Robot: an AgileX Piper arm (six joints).
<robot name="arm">
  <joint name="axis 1" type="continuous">
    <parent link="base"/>
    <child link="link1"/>
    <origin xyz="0 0 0.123"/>
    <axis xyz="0 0 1"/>
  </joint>
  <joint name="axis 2" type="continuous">
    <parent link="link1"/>
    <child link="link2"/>
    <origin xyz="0 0 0"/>
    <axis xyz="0 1 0"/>
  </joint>
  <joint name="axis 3" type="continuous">
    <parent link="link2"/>
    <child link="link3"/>
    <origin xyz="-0.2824 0 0.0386"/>
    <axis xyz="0 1 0"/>
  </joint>
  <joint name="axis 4" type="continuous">
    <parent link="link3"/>
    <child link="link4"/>
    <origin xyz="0.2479 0 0.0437"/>
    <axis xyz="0.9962 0 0.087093"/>
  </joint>
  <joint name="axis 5" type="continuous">
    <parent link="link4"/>
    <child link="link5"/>
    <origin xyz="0 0 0"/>
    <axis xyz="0 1 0"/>
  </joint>
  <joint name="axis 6" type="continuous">
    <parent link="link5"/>
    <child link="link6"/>
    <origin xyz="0.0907 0 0.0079"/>
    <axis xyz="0.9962 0 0.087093"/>
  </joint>
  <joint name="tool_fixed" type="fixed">
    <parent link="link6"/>
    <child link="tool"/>
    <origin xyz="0 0 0" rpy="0 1.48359 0"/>
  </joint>
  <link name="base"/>
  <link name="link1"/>
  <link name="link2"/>
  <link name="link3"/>
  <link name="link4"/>
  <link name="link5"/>
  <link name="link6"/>
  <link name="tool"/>
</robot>
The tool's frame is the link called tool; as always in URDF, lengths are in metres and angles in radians. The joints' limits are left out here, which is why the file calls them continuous.
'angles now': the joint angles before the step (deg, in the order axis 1, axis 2, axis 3, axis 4, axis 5, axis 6). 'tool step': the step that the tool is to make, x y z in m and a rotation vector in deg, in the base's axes. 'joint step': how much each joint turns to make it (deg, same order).
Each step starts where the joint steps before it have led.
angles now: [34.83, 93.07, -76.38, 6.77, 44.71, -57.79]
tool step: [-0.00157, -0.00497, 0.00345, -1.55, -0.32, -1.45]
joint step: [0.00, -0.78, 0.00, -2.95, 1.25, 2.58]
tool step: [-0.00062, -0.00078, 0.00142, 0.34, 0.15, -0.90]
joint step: [0.00, -0.25, 0.00, -0.27, 0.13, 1.15]
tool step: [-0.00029, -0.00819, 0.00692, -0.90, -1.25, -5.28]
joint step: [0.00, -1.25, 0.00, -5.71, 0.68, 7.54]
